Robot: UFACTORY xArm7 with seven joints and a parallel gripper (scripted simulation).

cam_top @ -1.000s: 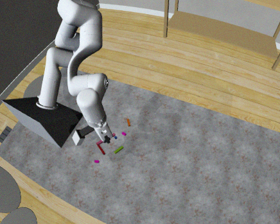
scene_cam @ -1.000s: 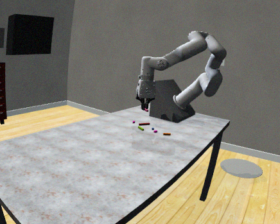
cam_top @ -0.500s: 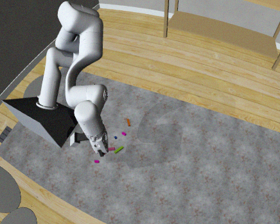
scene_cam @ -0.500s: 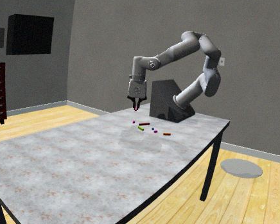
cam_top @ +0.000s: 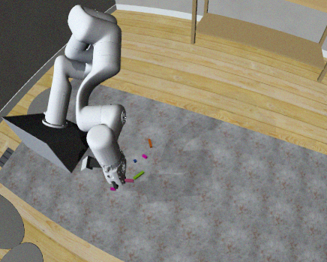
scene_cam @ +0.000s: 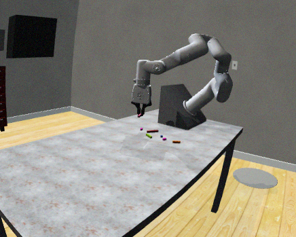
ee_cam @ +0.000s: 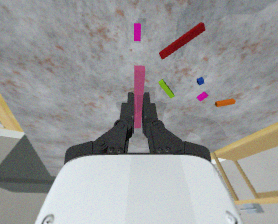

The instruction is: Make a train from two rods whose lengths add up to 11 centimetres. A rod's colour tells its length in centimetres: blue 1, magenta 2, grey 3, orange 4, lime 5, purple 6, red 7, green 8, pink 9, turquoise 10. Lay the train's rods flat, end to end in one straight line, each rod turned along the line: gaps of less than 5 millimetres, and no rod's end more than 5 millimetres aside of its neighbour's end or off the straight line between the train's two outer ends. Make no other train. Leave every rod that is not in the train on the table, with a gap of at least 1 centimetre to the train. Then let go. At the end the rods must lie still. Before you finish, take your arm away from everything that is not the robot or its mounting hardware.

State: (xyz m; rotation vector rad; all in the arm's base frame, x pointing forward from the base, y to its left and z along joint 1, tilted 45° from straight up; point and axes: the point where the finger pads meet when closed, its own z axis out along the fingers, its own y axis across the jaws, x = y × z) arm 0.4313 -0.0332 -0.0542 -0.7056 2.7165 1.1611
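Right now my hand is 12 cm above the lime rod, 8 cm to the right of it and 1 cm short of it. Also, from my hand: red rod 12 cm below, 7 cm behind, 4 cm to the left; then blue rod 13 cm to the left, 12 cm below, 4 cm behind; then pink rod 2 cm below.
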